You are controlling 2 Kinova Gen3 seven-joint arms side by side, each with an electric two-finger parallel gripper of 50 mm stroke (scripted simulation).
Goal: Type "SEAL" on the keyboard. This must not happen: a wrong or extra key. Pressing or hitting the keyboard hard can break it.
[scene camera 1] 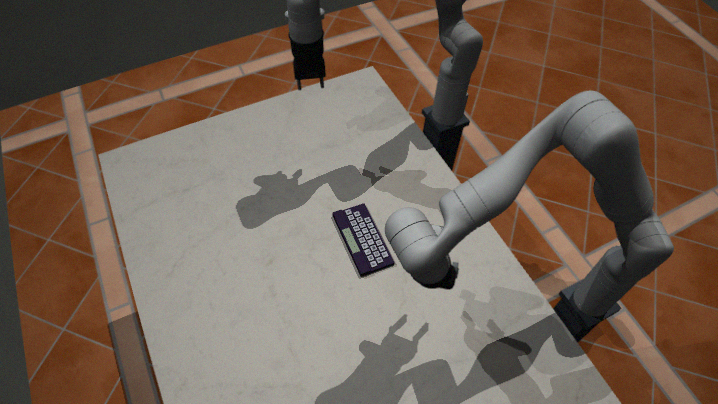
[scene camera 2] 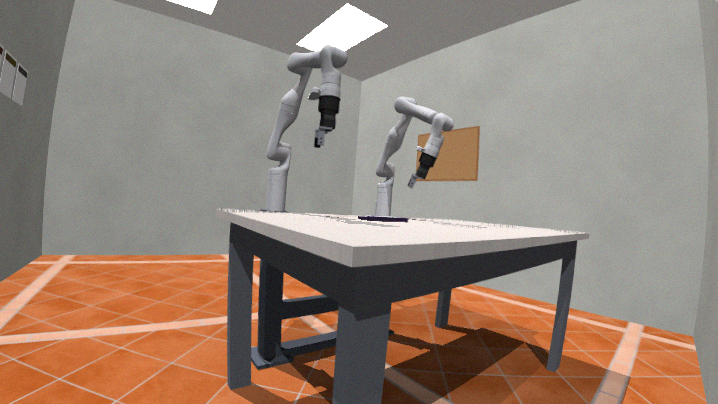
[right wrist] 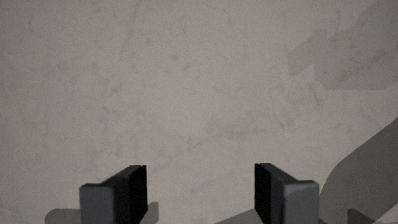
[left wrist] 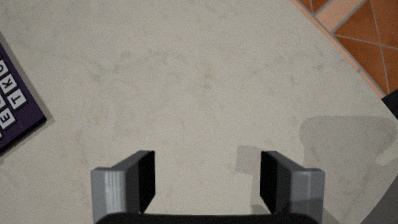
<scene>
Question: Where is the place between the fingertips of my right gripper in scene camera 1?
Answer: At 310, 86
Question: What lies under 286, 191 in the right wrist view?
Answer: My right gripper.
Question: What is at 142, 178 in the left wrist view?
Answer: My left gripper.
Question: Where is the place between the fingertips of my right gripper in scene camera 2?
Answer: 318, 146
</scene>
